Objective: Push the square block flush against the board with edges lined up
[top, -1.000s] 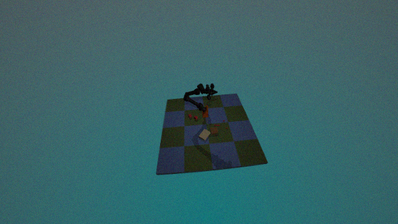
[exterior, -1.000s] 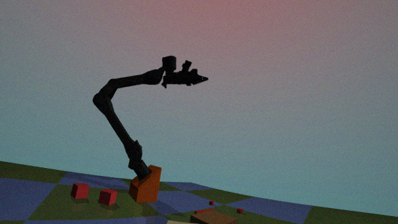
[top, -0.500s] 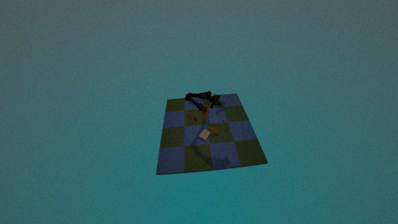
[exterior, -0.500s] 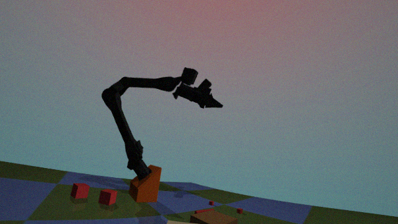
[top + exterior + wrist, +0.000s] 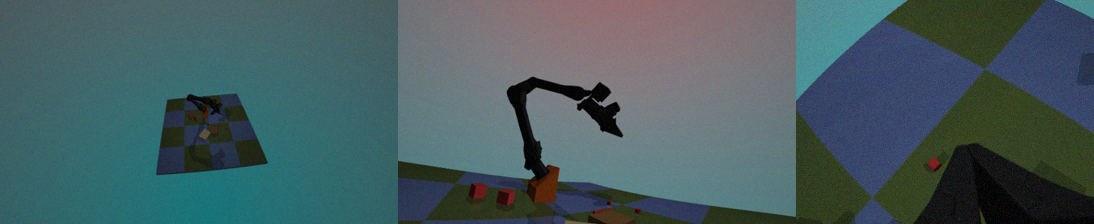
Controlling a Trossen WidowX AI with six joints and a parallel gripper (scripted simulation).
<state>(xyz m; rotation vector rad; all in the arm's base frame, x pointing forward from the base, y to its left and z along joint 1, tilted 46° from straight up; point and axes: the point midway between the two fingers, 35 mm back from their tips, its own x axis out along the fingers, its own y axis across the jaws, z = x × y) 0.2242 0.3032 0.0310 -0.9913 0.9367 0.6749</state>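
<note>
The thin red bar is 40 mm behind my gripper tip, 30 mm to the right of it and 290 mm below it. From my gripper tip the other things lie so: tan flat block 130 mm ahead, 210 mm to the right, 280 mm below; brown flat block 60 mm ahead, 80 mm to the right, 280 mm below.
</note>
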